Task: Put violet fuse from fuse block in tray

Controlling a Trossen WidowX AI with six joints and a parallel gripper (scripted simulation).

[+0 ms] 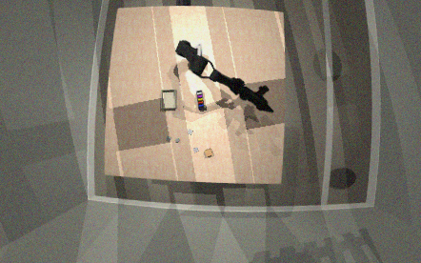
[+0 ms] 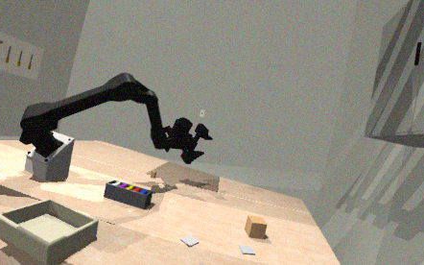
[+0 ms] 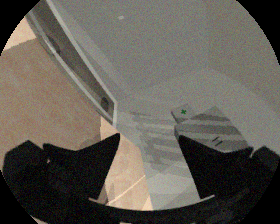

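Right now my gripper tip is 6 cm past the violet fuse, 44 cm to the left of it and 14 cm above it. From my gripper tip the other things lie so: brown cube (30 cm ahead, 34 cm to the right, 15 cm below); grey tray (3 cm behind, 65 cm to the right, 16 cm below).
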